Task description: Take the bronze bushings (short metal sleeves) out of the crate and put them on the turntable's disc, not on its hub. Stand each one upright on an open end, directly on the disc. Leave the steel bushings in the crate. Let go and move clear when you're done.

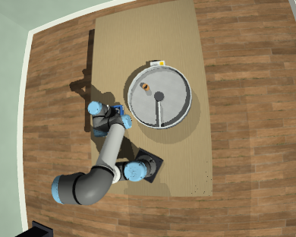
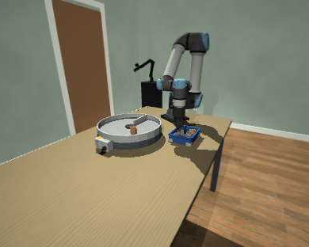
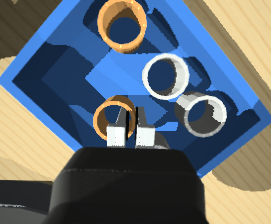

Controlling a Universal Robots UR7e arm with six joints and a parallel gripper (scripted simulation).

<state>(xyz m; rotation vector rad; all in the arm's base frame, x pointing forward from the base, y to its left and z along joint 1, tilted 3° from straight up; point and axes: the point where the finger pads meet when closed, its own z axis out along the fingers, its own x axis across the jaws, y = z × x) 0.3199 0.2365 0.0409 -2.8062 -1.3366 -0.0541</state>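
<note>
My gripper is now 10 mm past the blue crate, 20 mm to the right of it and 20 mm above it. Round my hand: turntable 150 mm ahead, 310 mm to the right, 10 mm above.
</note>
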